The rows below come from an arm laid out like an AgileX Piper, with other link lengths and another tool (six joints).
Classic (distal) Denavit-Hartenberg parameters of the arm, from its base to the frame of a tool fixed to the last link. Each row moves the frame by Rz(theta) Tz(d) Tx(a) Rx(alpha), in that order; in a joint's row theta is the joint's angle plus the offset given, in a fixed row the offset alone. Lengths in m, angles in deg.
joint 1: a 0; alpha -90; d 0.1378; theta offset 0
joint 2: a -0.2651; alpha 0; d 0; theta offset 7.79
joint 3: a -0.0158; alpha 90; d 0; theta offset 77.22
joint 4: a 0; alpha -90; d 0.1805; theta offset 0
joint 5: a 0; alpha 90; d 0; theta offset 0
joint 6: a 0.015; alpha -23.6; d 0.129; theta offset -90
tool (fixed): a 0; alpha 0; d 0.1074; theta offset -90
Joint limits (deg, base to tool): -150..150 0..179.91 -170..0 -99.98..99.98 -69.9..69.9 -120..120
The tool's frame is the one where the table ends.
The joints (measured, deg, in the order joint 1, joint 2, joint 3, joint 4, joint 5, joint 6), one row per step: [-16.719 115.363 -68.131 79.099 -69.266 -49.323]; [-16.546 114.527 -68.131 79.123 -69.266 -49.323]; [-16.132 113.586 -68.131 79.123 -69.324 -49.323]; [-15.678 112.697 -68.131 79.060 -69.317 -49.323]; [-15.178 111.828 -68.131 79.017 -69.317 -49.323]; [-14.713 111.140 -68.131 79.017 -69.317 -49.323]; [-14.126 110.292 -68.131 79.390 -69.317 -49.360]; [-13.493 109.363 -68.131 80.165 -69.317 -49.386]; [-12.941 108.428 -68.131 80.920 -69.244 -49.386]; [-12.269 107.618 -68.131 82.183 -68.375 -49.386]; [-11.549 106.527 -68.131 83.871 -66.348 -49.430]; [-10.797 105.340 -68.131 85.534 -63.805 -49.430]
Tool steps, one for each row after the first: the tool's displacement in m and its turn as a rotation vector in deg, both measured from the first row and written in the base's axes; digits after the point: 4 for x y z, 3 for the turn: [0.0002 0.0011 0.0052 -0.222 -0.806 0.157]; [0.0014 0.0033 0.0112 -0.524 -1.709 0.528]; [0.0030 0.0058 0.0169 -0.806 -2.552 1.029]; [0.0048 0.0085 0.0224 -1.065 -3.382 1.556]; [0.0063 0.0111 0.0267 -1.238 -4.049 2.020]; [0.0074 0.0146 0.0308 -1.171 -4.912 2.370]; [0.0077 0.0185 0.0342 -0.807 -5.947 2.515]; [0.0078 0.0222 0.0375 -0.396 -7.005 2.655]; [0.0102 0.0276 0.0366 0.961 -8.037 3.223]; [0.0152 0.0352 0.0337 3.310 -9.394 4.524]; [0.0221 0.0441 0.0308 5.943 -10.908 6.336]
